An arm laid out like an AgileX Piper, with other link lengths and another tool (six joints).
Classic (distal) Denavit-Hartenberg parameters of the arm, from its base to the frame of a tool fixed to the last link. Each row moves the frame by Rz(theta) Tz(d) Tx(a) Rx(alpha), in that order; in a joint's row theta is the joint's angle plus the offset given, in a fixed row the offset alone. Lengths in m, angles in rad.
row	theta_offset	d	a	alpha
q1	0	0.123	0	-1.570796
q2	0.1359	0	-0.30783	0
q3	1.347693	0	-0.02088	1.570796
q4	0	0.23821	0	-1.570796
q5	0	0	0	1.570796
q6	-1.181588	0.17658	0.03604	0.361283
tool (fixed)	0	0.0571	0	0
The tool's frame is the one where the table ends.
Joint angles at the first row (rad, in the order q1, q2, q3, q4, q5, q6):
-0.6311 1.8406 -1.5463 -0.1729 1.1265 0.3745
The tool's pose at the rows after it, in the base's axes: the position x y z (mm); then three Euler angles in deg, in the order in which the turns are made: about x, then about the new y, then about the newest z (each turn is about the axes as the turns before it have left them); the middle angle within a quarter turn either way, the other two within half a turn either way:
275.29 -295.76 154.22 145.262 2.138 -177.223
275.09 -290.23 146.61 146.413 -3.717 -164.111
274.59 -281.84 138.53 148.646 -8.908 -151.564
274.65 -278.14 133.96 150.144 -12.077 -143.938
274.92 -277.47 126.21 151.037 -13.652 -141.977
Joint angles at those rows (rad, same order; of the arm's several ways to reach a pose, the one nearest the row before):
-0.6353 1.8885 -1.6074 -0.1774 1.1931 0.6224
-0.6353 1.9209 -1.6369 -0.1820 1.2070 0.8750
-0.6353 1.9401 -1.6435 -0.1844 1.2110 1.1136
-0.6353 1.9537 -1.6499 -0.1931 1.2153 1.2593
-0.6353 1.9743 -1.6515 -0.1972 1.2152 1.3040

